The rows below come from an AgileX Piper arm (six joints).
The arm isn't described. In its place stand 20 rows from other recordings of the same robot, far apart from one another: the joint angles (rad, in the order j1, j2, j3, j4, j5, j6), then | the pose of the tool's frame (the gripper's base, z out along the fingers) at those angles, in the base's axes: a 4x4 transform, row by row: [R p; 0 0 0 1], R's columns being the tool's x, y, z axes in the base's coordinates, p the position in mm.
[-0.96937 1.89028 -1.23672 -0.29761 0.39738 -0.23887] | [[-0.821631, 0.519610, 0.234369, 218.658], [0.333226, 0.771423, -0.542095, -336.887], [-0.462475, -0.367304, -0.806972, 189.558], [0, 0, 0, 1]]
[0.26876 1.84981 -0.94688 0.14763 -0.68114 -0.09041] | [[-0.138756, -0.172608, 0.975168, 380.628], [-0.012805, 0.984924, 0.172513, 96.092], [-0.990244, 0.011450, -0.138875, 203.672], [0, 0, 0, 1]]
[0.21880 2.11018 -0.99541 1.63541 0.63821 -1.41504] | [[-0.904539, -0.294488, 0.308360, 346.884], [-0.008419, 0.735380, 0.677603, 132.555], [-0.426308, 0.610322, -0.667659, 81.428], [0, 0, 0, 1]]
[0.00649 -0.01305 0.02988 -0.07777 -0.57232 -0.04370] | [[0.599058, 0.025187, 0.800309, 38.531], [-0.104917, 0.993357, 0.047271, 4.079], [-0.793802, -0.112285, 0.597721, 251.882], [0, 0, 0, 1]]
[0.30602 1.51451 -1.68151 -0.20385 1.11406 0.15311] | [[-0.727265, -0.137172, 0.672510, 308.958], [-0.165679, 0.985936, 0.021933, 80.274], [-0.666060, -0.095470, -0.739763, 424.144], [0, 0, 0, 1]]
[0.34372 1.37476 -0.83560 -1.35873 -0.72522 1.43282] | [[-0.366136, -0.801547, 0.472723, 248.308], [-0.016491, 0.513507, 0.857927, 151.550], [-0.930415, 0.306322, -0.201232, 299.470], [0, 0, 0, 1]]
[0.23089 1.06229 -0.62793 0.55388 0.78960 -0.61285] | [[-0.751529, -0.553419, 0.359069, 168.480], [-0.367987, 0.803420, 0.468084, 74.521], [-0.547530, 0.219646, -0.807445, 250.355], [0, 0, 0, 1]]
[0.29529 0.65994 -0.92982 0.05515 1.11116 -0.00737] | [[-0.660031, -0.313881, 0.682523, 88.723], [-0.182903, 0.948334, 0.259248, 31.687], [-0.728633, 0.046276, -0.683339, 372.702], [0, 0, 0, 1]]
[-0.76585 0.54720 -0.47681 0.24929 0.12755 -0.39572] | [[-0.175107, 0.651590, 0.738084, 88.263], [-0.036600, 0.744841, -0.666238, -80.916], [-0.983869, -0.143677, -0.106579, 319.409], [0, 0, 0, 1]]
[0.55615 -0.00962 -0.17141 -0.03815 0.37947 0.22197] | [[-0.188117, -0.489548, 0.851443, 37.731], [0.101405, 0.852606, 0.512621, 21.940], [-0.976898, 0.182773, -0.110747, 236.474], [0, 0, 0, 1]]
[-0.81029 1.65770 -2.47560 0.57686 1.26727 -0.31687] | [[-0.241839, 0.248603, 0.937929, 223.592], [0.100007, 0.967860, -0.230750, -166.298], [-0.965149, 0.037995, -0.258928, 588.212], [0, 0, 0, 1]]
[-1.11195 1.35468 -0.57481 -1.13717 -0.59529 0.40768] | [[-0.485704, 0.340521, 0.805069, 154.830], [-0.198060, 0.854178, -0.480783, -208.865], [-0.851389, -0.392970, -0.347434, 232.288], [0, 0, 0, 1]]
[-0.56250 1.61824 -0.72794 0.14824 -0.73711 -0.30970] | [[-0.181023, 0.590261, 0.786653, 276.236], [-0.119083, 0.780827, -0.613293, -184.829], [-0.976243, -0.204697, -0.071058, 231.637], [0, 0, 0, 1]]
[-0.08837 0.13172 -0.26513 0.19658 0.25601 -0.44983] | [[-0.039508, 0.029764, 0.998776, 56.003], [-0.253788, 0.966480, -0.038840, -0.444], [-0.966453, -0.255011, -0.030630, 271.908], [0, 0, 0, 1]]
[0.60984 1.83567 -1.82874 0.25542 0.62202 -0.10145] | [[-0.481427, -0.622722, 0.616803, 350.726], [-0.206707, 0.764538, 0.610535, 261.388], [-0.851763, 0.166431, -0.496790, 382.256], [0, 0, 0, 1]]
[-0.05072 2.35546 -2.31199 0.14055 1.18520 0.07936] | [[-0.899222, 0.115733, 0.421908, 514.198], [0.176834, 0.978236, 0.108551, -14.275], [-0.400163, 0.172219, -0.900117, 246.564], [0, 0, 0, 1]]
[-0.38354 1.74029 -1.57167 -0.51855 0.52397 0.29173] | [[-0.568285, 0.470978, 0.674709, 374.291], [0.055490, 0.840053, -0.539658, -175.368], [-0.820958, -0.269240, -0.503525, 350.539], [0, 0, 0, 1]]
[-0.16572 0.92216 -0.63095 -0.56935 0.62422 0.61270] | [[-0.614617, 0.470205, 0.633367, 166.306], [0.231059, 0.875019, -0.425386, -56.885], [-0.754227, -0.115104, -0.646447, 283.278], [0, 0, 0, 1]]
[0.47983 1.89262 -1.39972 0.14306 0.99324 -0.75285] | [[-0.384323, -0.917815, 0.099559, 332.867], [-0.898851, 0.396609, 0.186463, 185.476], [-0.210625, -0.017827, -0.977404, 210.984], [0, 0, 0, 1]]
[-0.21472 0.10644 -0.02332 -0.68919 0.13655 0.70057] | [[-0.094318, 0.297958, 0.949908, 60.997], [0.036848, 0.954552, -0.295756, -21.365], [-0.994860, 0.007107, -0.101010, 205.216], [0, 0, 0, 1]]
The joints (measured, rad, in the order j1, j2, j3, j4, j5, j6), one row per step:
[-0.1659 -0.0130 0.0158 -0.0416 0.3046 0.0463]
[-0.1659 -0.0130 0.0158 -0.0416 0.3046 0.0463]
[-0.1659 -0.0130 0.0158 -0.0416 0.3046 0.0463]
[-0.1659 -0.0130 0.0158 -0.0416 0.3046 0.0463]
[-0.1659 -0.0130 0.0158 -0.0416 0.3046 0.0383]
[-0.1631 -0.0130 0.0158 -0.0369 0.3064 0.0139]
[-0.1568 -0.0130 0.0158 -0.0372 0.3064 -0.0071]
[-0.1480 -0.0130 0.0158 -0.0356 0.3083 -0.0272]
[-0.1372 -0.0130 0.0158 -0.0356 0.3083 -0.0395]
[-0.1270 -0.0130 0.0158 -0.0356 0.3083 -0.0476]
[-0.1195 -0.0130 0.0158 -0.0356 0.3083 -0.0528]
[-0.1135 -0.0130 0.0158 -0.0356 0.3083 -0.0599]
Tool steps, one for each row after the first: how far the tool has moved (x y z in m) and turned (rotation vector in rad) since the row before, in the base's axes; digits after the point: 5 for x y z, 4 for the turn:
[0.00000 0.00000 0.00000 0.0000 0.0000 0.0000]
[0.00000 0.00000 0.00000 0.0000 0.0000 0.0000]
[0.00000 0.00000 0.00000 0.0000 0.0000 0.0000]
[0.00000 0.00000 0.00000 -0.0077 0.0014 0.0017]
[0.00001 0.00027 -0.00016 -0.0185 0.0052 0.0085]
[0.00006 0.00033 0.00000 -0.0205 0.0035 0.0109]
[0.00005 0.00051 -0.00017 -0.0175 0.0048 0.0133]
[0.00009 0.00057 0.00000 -0.0119 0.0018 0.0135]
[0.00008 0.00054 0.00000 -0.0078 0.0011 0.0120]
[0.00006 0.00040 0.00000 -0.0050 0.0007 0.0087]
[0.00004 0.00032 0.00000 -0.0069 0.0009 0.0076]

